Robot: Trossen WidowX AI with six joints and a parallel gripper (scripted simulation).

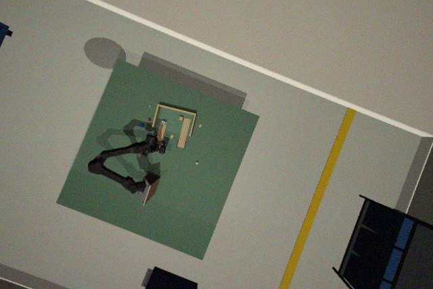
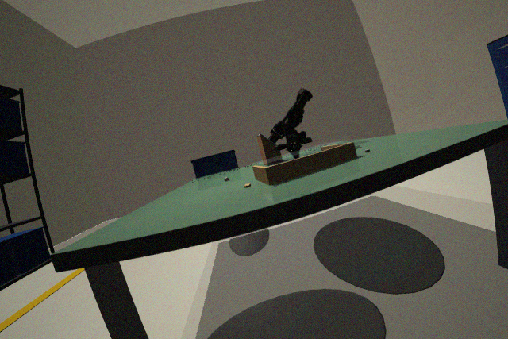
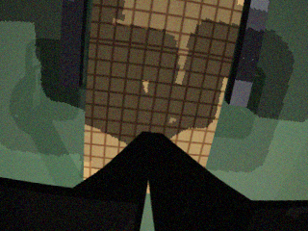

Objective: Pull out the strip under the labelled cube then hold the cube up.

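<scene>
The tan gridded strip is 90 mm ahead of my gripper tip and 20 mm to the left of it. Round my gripper tip: red ball 160 mm ahead, 160 mm to the left, 10 mm above; then blue ball 90 mm ahead, 200 mm to the left; then pale blue cube marked r 200 mm ahead, 40 mm to the left, 20 mm above.
</scene>
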